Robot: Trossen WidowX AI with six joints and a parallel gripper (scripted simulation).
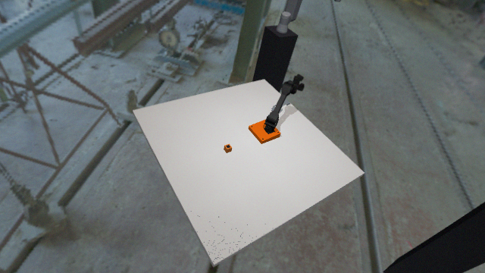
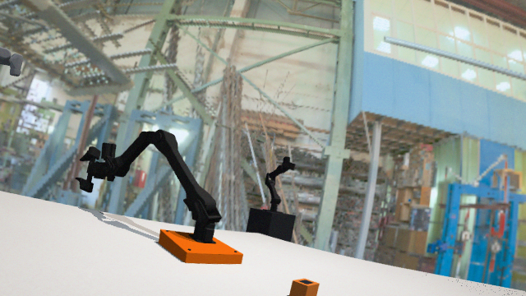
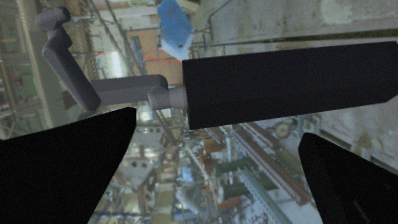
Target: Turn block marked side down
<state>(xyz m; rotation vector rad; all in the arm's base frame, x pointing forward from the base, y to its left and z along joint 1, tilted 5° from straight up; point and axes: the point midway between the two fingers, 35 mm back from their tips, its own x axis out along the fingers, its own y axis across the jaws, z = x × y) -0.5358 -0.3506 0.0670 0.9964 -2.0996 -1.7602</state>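
Right now my gripper tip is 940 mm short of the block, 400 mm to the right of it and 110 mm above it.
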